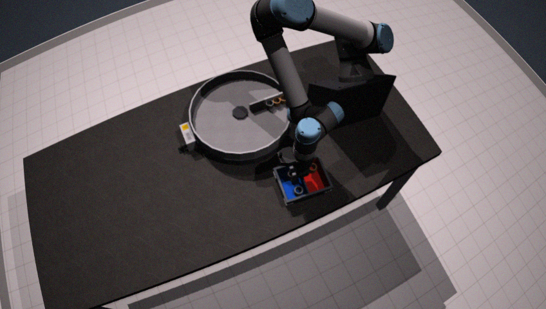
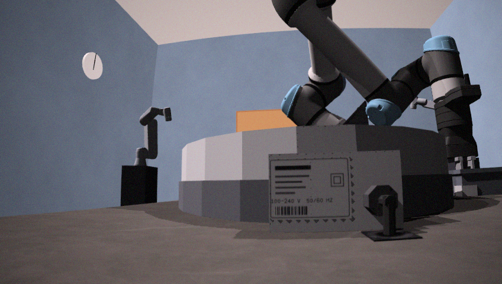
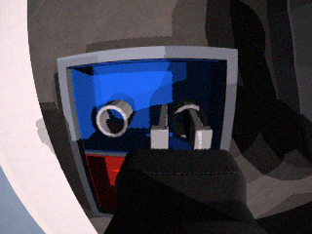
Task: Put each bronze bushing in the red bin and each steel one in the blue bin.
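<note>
My gripper is now 3 cm to the right of the red bin and 2 cm past it. Round my hand: grey turntable (34 cm to the right, 5 cm ahead, 2 cm above).
</note>
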